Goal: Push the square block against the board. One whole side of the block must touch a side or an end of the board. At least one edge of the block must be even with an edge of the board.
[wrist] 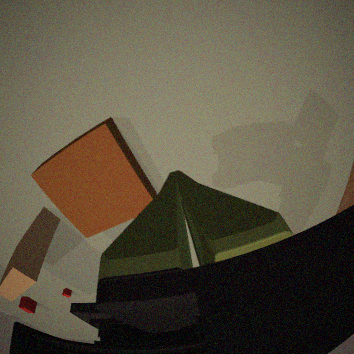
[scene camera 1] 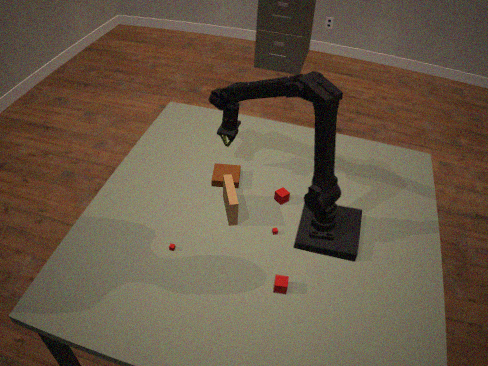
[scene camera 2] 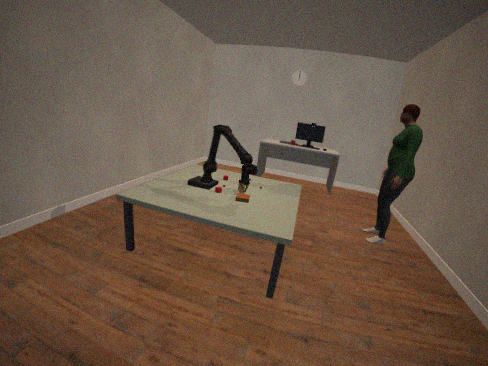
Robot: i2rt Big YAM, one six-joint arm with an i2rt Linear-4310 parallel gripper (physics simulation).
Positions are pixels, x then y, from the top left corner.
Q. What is the gripper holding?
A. Nothing.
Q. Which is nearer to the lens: the tan board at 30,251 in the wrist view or the square block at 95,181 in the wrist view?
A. The square block.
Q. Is the gripper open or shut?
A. Shut.
